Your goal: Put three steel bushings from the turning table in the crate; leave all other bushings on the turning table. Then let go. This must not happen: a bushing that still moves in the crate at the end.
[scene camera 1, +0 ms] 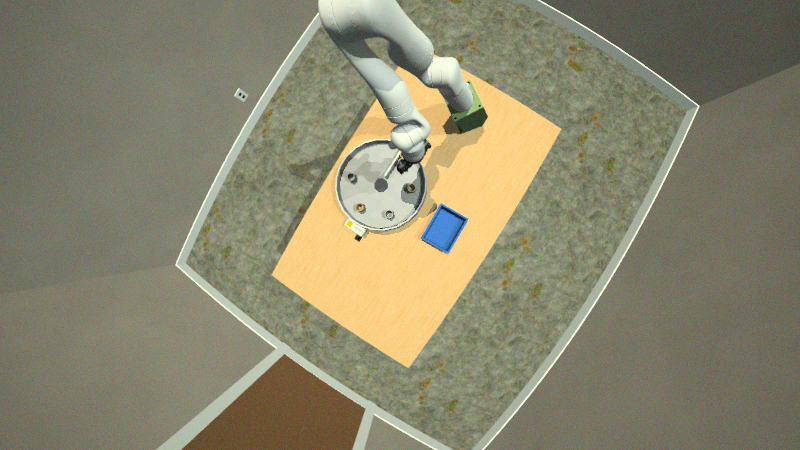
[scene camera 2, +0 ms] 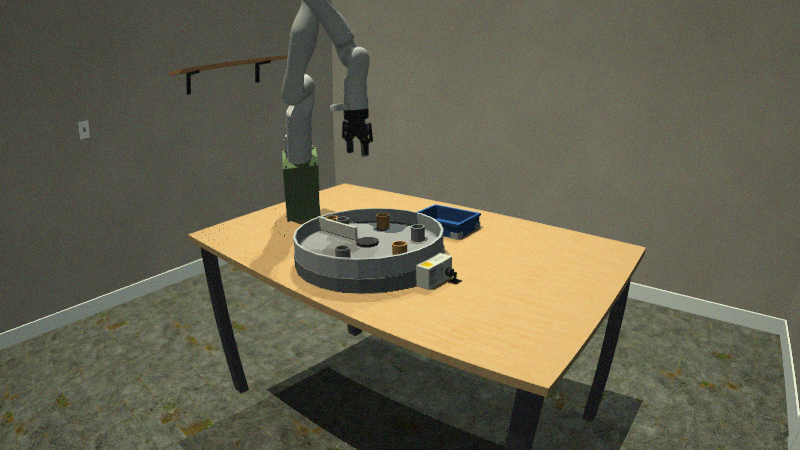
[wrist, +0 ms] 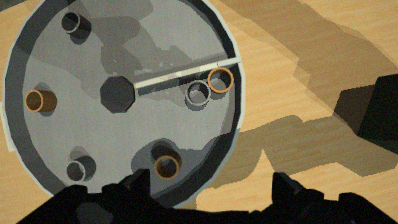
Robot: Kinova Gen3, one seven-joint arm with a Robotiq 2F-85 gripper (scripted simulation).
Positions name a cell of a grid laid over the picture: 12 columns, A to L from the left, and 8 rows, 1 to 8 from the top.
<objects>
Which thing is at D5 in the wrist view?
A grey turning table.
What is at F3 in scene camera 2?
The gripper.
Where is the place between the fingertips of the gripper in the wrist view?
G7
</objects>
